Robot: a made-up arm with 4 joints. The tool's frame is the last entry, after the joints. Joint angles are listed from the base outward. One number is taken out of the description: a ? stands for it. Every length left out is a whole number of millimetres.
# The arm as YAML. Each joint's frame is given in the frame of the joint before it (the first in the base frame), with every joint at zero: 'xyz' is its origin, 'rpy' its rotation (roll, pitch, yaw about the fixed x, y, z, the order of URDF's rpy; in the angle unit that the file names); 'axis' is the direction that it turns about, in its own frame. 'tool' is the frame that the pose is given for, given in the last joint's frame.
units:
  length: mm
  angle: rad
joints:
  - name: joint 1
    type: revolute
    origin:
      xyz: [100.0, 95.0, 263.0]
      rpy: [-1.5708, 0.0, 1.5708]
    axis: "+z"
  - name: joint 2
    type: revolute
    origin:
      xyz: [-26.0, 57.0, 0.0]
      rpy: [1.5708, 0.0, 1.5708]
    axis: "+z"
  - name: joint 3
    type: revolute
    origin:
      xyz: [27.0, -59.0, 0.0]
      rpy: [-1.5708, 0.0, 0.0]
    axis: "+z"
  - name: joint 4
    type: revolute
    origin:
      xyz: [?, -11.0, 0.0]
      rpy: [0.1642, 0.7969, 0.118]
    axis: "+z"
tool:
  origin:
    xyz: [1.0, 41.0, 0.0]
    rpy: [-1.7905, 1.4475, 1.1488]
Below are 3 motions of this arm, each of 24 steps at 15 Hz.
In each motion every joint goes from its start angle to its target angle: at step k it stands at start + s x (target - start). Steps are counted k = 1, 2, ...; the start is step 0. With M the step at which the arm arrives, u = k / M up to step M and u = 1 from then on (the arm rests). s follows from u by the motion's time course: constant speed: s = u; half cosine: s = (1 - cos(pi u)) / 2; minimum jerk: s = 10 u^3 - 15 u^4 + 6 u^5.
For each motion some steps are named. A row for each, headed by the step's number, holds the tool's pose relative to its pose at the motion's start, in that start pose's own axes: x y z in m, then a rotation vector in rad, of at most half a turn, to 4 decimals.
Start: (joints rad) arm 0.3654 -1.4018 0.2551 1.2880
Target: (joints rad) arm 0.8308 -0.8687 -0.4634 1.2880
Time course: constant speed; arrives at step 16
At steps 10, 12, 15, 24:
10: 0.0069 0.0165 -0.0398 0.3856 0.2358 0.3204
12: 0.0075 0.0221 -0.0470 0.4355 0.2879 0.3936
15: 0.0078 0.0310 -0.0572 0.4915 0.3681 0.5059
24: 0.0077 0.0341 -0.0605 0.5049 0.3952 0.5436

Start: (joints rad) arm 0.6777 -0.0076 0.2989 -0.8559
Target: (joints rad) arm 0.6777 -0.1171 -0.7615 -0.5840
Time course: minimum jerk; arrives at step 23
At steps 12, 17, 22, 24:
12: -0.0062 -0.0147 0.0131 0.2999 -0.3080 -0.2262
17: -0.0135 -0.0251 0.0149 0.5054 -0.4699 -0.3842
22: -0.0163 -0.0284 0.0142 0.5768 -0.5169 -0.4387
24: -0.0163 -0.0284 0.0142 0.5772 -0.5172 -0.4390

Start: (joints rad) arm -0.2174 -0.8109 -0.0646 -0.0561
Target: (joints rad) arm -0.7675 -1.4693 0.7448 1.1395
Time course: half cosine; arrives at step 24
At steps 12, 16, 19, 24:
12: -0.0153 0.0413 0.0372 -0.8857 -0.4372 -0.0771
16: -0.0243 0.0691 0.0411 -1.3848 -0.6102 -0.2149
19: -0.0267 0.0853 0.0374 -1.6926 -0.6854 -0.3195
24: -0.0265 0.0957 0.0324 -1.9157 -0.7238 -0.4016

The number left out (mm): -49.0
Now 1 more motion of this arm.
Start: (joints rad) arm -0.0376 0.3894 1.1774 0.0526
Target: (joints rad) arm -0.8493 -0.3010 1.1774 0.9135
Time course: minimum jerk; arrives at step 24
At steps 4, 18, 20, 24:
4: 0.0011 -0.0002 0.0032 -0.0205 -0.0230 -0.0318
18: 0.0083 -0.0156 0.0696 -0.5343 -0.0416 -0.9607
20: 0.0084 -0.0175 0.0736 -0.5724 0.0053 -1.0315
24: 0.0085 -0.0185 0.0756 -0.5918 0.0326 -1.0673

